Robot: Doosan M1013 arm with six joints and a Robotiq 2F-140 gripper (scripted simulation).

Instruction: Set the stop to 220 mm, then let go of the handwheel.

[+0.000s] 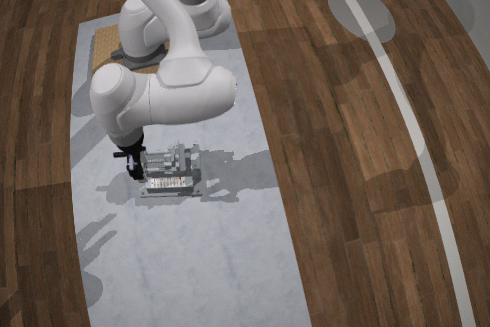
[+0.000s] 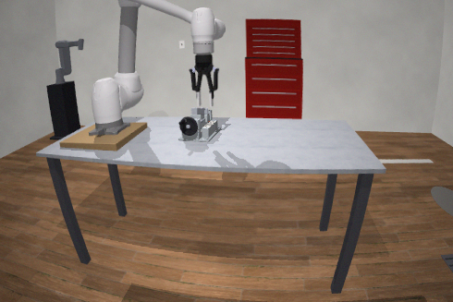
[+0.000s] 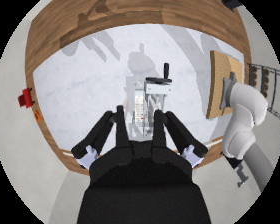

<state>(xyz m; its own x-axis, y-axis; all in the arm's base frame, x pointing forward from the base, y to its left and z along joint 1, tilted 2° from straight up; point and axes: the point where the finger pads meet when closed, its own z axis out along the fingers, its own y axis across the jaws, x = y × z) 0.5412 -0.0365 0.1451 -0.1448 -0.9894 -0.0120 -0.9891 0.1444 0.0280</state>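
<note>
Now: the black handwheel 9 cm behind my hand, 6 cm to the right of it and 9 cm below it. The rest, counted from my hand: grey stop fixture (4 cm behind, 10 cm to the left, 10 cm below).
</note>
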